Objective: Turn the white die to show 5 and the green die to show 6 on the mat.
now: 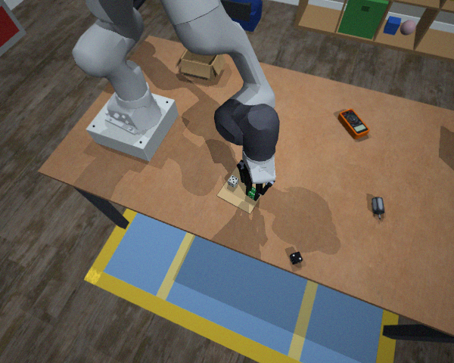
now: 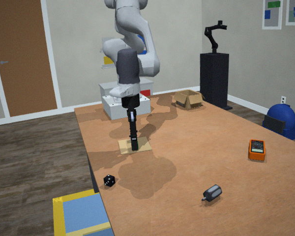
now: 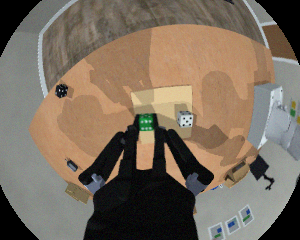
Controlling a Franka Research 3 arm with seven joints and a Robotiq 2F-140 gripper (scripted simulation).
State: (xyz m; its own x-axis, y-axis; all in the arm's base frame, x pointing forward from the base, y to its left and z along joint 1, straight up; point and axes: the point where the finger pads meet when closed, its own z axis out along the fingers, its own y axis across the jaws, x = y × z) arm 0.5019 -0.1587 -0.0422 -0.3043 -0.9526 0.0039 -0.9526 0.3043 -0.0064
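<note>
The green die lies 2 cm below my hand. The rest, counted from my hand: tan mat 4 cm behind, 1 cm to the left, 4 cm below; black die 20 cm ahead, 17 cm to the right, 3 cm below; white die 8 cm behind, 3 cm to the left, 2 cm below.
</note>
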